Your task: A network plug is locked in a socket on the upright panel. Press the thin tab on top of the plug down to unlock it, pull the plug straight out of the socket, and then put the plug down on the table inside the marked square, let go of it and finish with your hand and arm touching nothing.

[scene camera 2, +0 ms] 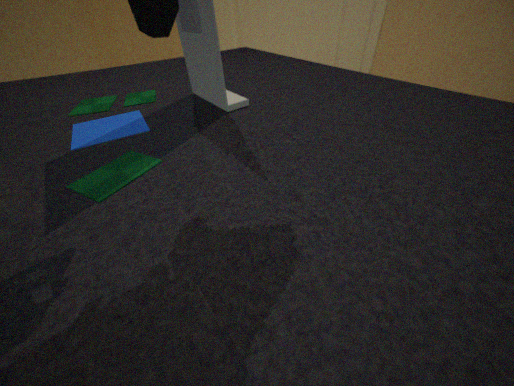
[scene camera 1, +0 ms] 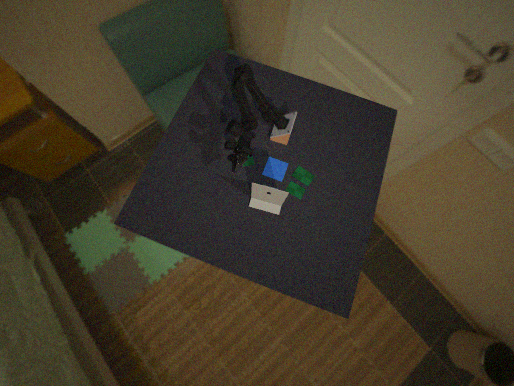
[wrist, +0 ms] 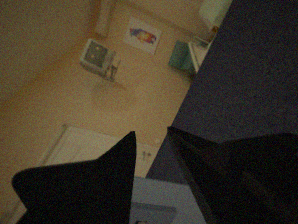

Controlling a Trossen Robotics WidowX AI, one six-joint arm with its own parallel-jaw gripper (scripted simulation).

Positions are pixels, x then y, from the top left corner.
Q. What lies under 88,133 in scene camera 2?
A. A blue marked square.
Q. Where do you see a white upright panel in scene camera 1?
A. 266,198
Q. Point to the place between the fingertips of the gripper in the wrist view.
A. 151,133
